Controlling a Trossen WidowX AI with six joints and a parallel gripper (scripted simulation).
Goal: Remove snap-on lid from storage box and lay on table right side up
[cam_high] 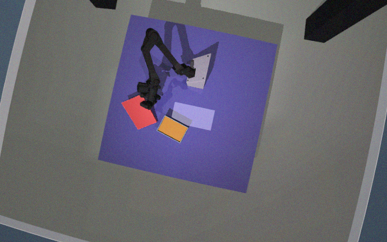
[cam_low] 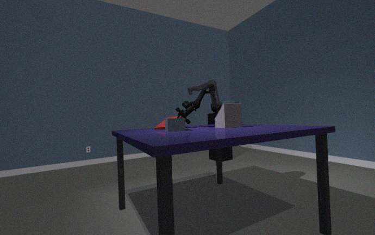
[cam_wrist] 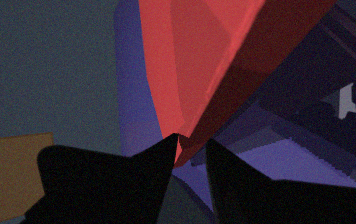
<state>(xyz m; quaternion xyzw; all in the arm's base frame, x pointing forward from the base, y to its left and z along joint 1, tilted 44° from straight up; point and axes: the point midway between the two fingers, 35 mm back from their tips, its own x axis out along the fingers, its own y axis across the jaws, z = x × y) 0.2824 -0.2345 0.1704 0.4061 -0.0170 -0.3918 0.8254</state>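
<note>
My gripper tip is 7 cm to the left of the red lid and 4 cm short of it. Round my gripper tip: grey storage box 21 cm to the left, 13 cm ahead, 1 cm below.
</note>
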